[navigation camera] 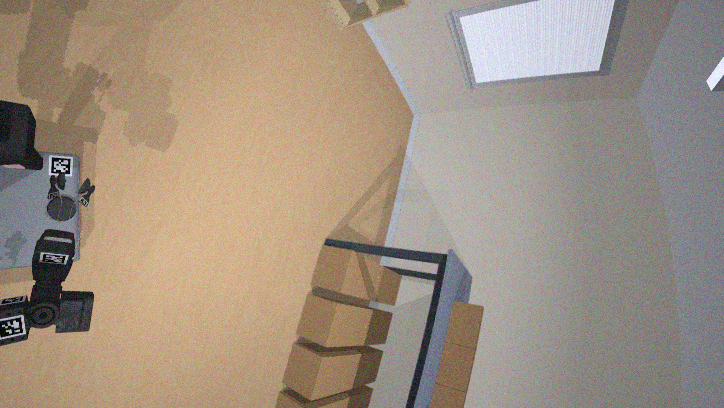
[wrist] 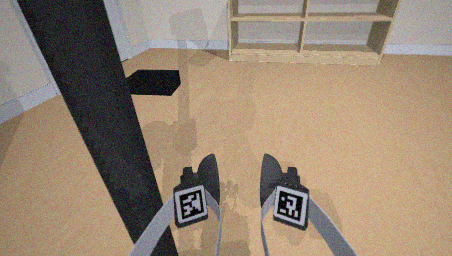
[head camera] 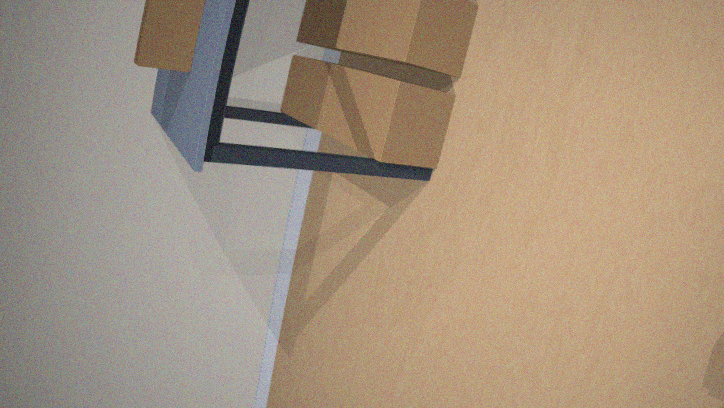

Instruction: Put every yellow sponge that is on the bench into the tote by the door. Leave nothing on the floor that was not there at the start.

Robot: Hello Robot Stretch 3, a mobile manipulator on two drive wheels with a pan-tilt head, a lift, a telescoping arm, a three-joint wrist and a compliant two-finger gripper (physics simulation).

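My gripper is open, with nothing between its fingers. In the navigation camera it stands over the edge of my grey base. No yellow sponge shows in these views. A black, low, box-like thing lies on the floor near the left wall in the wrist view; I cannot tell whether it is the tote. A blue-grey table top on a dark frame stands along the wall; I cannot tell whether it is the bench.
Cardboard boxes stand in a row below the table top; other boxes stand on it. A wooden shelf unit stands at the far wall. My black mast crosses the wrist view's left side.
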